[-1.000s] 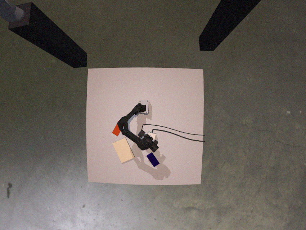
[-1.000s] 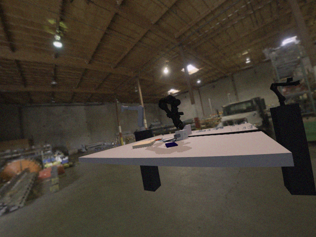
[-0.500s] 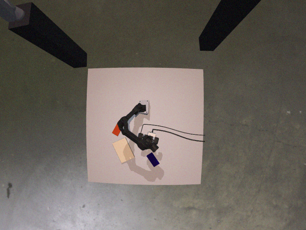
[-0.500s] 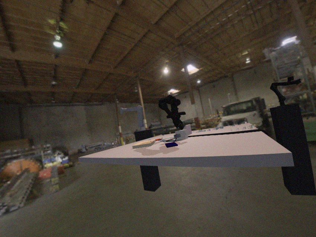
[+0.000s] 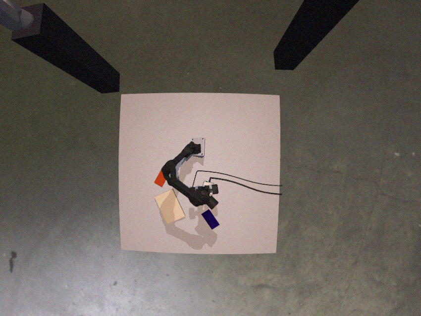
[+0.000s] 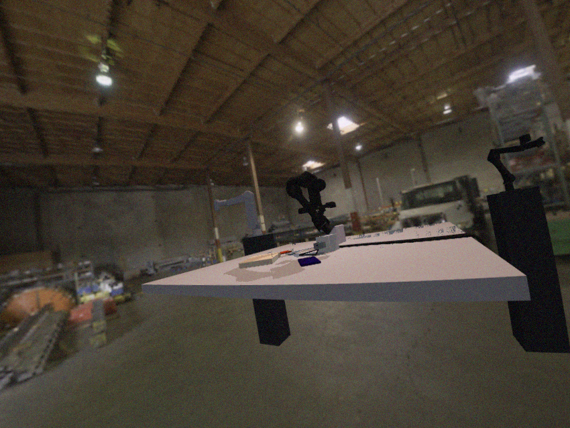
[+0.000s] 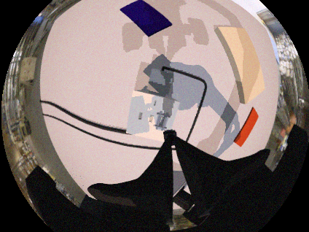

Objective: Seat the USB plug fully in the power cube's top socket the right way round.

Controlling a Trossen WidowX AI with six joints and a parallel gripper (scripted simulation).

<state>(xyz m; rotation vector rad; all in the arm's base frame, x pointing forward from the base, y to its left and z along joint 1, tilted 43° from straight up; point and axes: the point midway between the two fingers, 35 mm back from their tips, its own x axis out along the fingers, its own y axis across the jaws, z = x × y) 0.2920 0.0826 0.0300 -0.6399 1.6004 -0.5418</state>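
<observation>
My gripper tip is now 2 cm above the dark USB plug. From my gripper tip the other things lie so: orange block: 33 cm to the right, 13 cm below, 8 cm behind; beige block: 28 cm to the right, 16 cm ahead, 12 cm below; dark blue block: 27 cm ahead, 13 cm below, 3 cm to the left.
</observation>
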